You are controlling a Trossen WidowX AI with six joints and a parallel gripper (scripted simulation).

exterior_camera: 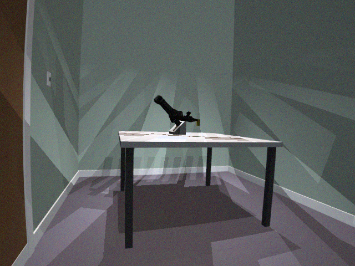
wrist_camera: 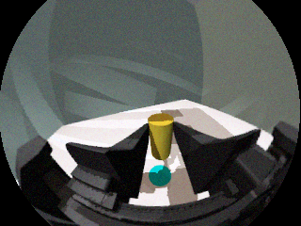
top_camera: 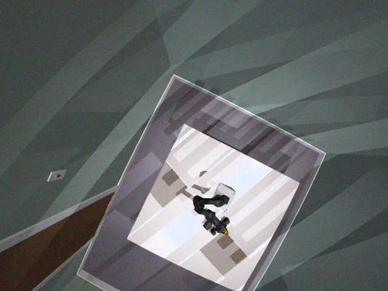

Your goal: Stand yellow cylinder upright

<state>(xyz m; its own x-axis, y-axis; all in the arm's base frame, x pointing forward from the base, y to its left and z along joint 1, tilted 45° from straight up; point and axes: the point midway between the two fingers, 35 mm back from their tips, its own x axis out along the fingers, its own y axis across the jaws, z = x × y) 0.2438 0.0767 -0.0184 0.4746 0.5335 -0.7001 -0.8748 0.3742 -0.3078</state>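
My gripper tip is 160 mm above the cyan circle. The rest, counted from my gripper tip: yellow cylinder (20 mm below).
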